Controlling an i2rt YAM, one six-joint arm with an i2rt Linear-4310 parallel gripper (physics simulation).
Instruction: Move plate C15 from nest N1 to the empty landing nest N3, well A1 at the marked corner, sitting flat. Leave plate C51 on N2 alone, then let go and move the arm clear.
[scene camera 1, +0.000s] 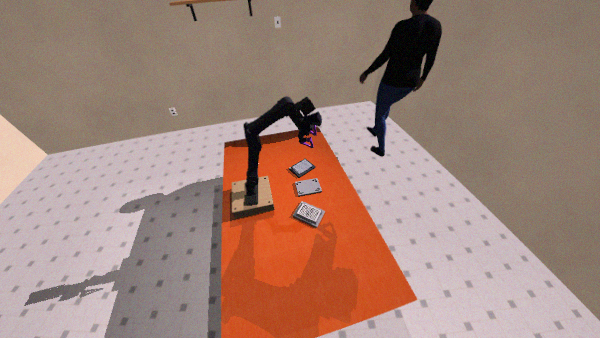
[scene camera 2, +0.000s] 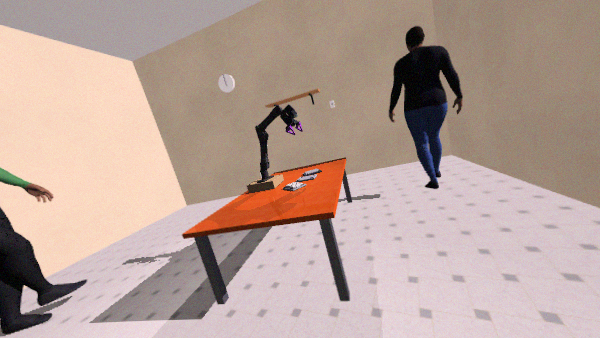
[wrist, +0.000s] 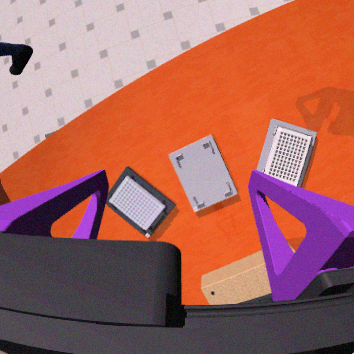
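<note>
My gripper (scene camera 1: 312, 137) (scene camera 2: 297, 132) (wrist: 178, 177) is open and empty, high above the table beyond the dark nest in scene view 1. A white plate with dark wells (scene camera 1: 309, 212) (scene camera 2: 295, 186) (wrist: 287, 156) sits on a grey nest (wrist: 268, 143), at the right in the wrist view, partly hidden by a finger. A pale grey plate (scene camera 1: 302, 166) (wrist: 137, 202) sits on a dark nest (wrist: 125, 174), at the left in the wrist view. Between them is the empty light grey landing nest N3 (scene camera 1: 307, 187) (wrist: 202, 172), with corner brackets. Plate labels and the A1 marks are not legible.
The nests are on an orange table (scene camera 1: 360, 280) (scene camera 2: 260, 215) (wrist: 225, 75). The arm stands on a wooden base block (scene camera 1: 237, 195) (scene camera 2: 260, 187) (wrist: 232, 280). A person in black (scene camera 1: 410, 50) (scene camera 2: 425, 75) is beyond the table; another person (scene camera 2: 15, 260) is at the left in scene view 2.
</note>
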